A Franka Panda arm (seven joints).
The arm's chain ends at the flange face. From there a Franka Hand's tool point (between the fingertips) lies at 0.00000 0.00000 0.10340 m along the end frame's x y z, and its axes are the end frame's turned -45 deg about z.
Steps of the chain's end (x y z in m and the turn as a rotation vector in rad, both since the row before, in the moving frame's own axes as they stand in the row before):
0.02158, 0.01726, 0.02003, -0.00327, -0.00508, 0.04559
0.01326, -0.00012, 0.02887, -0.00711, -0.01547, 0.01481
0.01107, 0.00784, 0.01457, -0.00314, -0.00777, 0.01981
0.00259, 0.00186, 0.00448, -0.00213, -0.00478, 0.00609
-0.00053, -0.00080, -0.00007, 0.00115, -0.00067, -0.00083
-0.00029, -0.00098, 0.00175, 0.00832, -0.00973, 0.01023
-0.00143, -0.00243, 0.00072, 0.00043, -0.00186, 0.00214
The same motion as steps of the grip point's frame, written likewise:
0.00245, 0.02732, 0.02003, 0.00128, -0.00590, 0.04559
0.00781, 0.00867, 0.02886, 0.00591, -0.01597, 0.01481
0.00149, 0.01302, 0.01457, 0.00327, -0.00771, 0.01981
0.00001, 0.00295, 0.00448, 0.00187, -0.00489, 0.00609
0.00023, -0.00107, -0.00007, 0.00129, 0.00034, -0.00083
0.00039, -0.00222, 0.00174, 0.01276, -0.00100, 0.01023
0.00060, -0.00290, 0.00072, 0.00162, -0.00101, 0.00214

